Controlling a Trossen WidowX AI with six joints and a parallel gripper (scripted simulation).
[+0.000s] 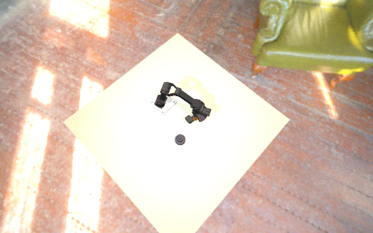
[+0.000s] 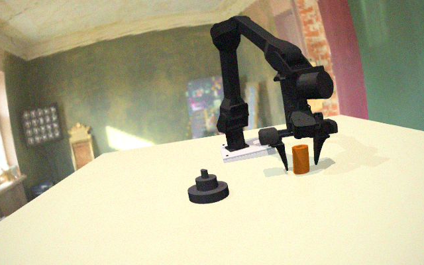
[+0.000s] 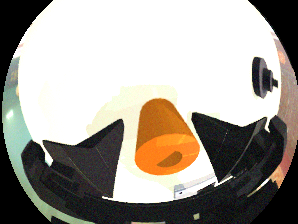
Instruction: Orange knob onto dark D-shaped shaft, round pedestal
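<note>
The dark pedestal is 1 cm behind my gripper tip, 22 cm to the right of it and 2 cm above it. Also, from my gripper tip: orange knob 2 cm above.
</note>
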